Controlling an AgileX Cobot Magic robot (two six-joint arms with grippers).
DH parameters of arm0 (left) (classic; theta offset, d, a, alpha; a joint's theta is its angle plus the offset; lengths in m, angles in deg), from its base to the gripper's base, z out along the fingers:
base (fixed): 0 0 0 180
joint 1: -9.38 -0.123 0 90
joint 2: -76.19 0 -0.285 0
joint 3: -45.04 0 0.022 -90
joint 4: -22.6 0.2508 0 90
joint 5: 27.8 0 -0.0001 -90
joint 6: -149.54 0.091 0 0
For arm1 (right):
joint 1: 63.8 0.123 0 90
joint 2: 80.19 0 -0.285 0
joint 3: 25.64 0 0.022 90
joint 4: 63.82 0.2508 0 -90
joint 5: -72.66 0 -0.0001 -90
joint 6: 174.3 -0.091 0 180
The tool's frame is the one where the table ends.
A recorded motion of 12 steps. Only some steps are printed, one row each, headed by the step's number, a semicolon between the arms.
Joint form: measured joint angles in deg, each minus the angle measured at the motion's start. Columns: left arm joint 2, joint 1, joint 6, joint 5, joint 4, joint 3; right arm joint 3, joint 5, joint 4, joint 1, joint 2, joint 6.
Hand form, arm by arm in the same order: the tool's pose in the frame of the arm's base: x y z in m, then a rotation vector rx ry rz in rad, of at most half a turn. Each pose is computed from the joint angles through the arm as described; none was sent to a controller.
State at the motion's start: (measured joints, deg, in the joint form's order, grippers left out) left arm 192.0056 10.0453 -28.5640 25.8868 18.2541 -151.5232; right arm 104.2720 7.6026 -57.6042 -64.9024 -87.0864 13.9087
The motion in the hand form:
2: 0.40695 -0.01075 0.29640 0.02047 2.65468 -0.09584; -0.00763 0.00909 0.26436 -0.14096 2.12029 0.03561
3: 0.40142 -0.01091 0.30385 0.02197 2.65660 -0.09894; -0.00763 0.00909 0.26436 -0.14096 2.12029 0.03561
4: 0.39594 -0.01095 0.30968 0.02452 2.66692 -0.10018; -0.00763 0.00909 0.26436 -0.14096 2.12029 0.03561
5: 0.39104 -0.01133 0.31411 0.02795 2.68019 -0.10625; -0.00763 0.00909 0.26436 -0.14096 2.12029 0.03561
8: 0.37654 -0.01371 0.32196 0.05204 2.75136 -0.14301; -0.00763 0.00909 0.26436 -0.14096 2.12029 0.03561
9: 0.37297 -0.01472 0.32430 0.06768 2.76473 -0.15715; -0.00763 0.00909 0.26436 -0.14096 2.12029 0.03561
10: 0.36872 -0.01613 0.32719 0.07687 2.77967 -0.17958; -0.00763 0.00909 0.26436 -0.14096 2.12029 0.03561
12: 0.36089 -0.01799 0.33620 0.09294 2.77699 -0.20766; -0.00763 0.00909 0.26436 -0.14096 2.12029 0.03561
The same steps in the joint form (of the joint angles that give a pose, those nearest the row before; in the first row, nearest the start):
2: -2.44 0.00 0.00 1.73 -0.26 0.00; 0.00 0.00 0.00 0.00 0.00 0.00
3: -3.63 0.00 0.00 3.04 -0.36 0.00; 0.00 0.00 0.00 0.00 0.00 0.00
4: -4.64 0.00 0.00 4.64 -0.36 0.00; 0.00 0.00 0.00 0.00 0.00 0.00
5: -5.44 0.00 0.11 6.23 -0.60 0.00; 0.00 0.00 0.00 0.00 0.00 0.00
8: -7.16 0.00 1.10 12.19 -2.11 0.00; 0.00 0.00 0.00 0.00 0.00 0.00
9: -7.61 0.00 1.77 13.52 -2.76 0.00; 0.00 0.00 0.00 0.00 0.00 0.00
10: -8.16 0.00 2.19 15.06 -3.68 0.00; 0.00 0.00 0.00 0.00 0.00 0.00
12: -9.67 0.00 2.85 16.62 -4.92 0.00; 0.00 0.00 0.00 0.00 0.00 0.00

